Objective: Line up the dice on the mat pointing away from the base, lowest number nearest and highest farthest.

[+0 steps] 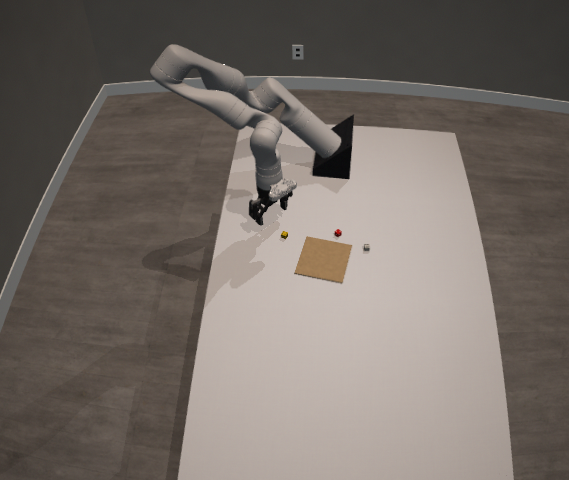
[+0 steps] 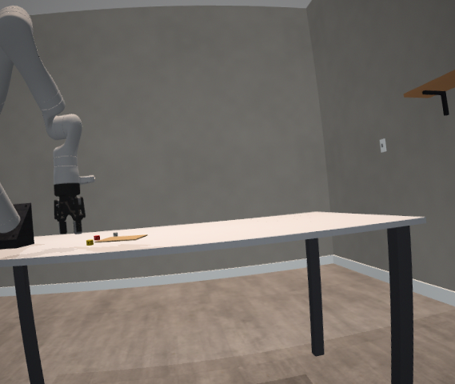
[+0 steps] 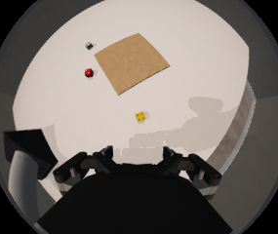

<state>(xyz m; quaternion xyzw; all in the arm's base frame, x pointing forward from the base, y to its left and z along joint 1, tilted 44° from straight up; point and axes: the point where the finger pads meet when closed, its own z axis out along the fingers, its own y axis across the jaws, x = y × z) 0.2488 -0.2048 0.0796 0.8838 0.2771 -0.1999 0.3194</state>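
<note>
Now: hand 5 cm short of the red die, 20 cm to the right of it and 4 cm above it. Also, from my hand: yellow die: 5 cm ahead, 4 cm to the left, 4 cm below; then square mat: 14 cm ahead, 15 cm to the left, 4 cm below; then white die: 11 cm ahead, 28 cm to the left, 4 cm below.
</note>
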